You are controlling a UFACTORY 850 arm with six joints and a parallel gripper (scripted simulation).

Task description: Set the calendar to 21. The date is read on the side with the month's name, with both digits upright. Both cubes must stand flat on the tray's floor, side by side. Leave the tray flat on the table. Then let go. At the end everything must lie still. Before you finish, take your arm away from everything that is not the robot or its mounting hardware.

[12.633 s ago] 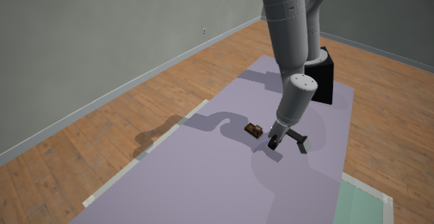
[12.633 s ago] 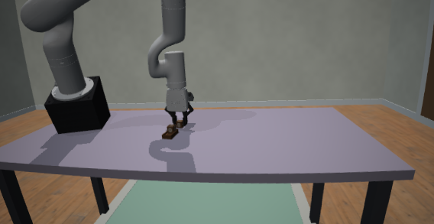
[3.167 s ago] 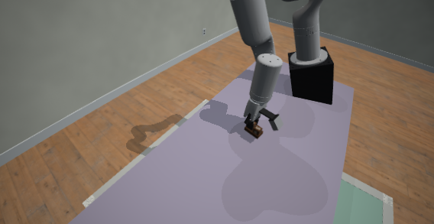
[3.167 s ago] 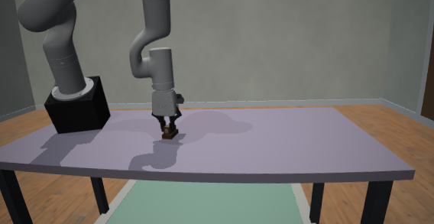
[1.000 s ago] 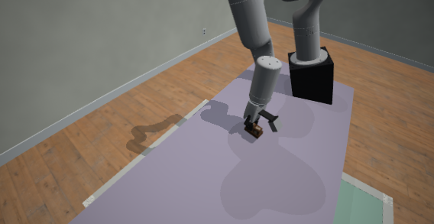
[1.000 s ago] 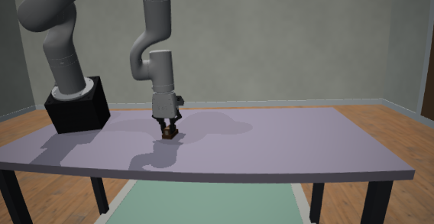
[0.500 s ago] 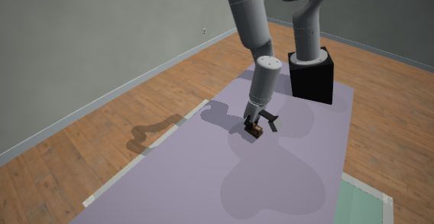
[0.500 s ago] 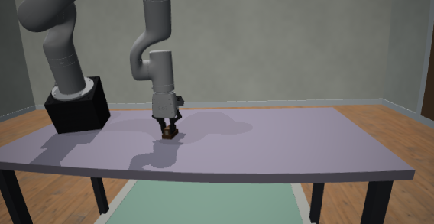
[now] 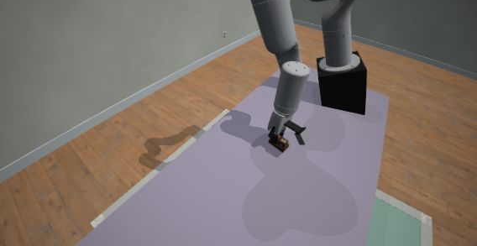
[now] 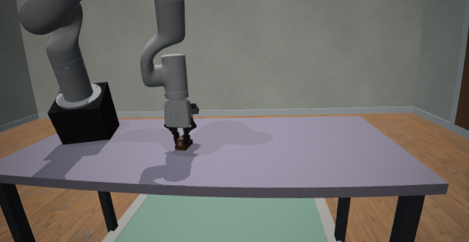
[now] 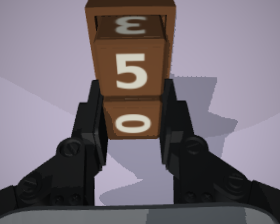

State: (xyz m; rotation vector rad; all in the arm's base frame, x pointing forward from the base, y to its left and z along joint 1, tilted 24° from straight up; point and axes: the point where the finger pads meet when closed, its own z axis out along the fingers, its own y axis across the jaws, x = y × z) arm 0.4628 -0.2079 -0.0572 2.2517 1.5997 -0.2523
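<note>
Now: hand 10 mm above the brown cube. Round my hand: digit cube: 30 mm to the left, 20 mm below, 10 mm ahead; brown tray: 30 mm below, 20 mm to the left.
</note>
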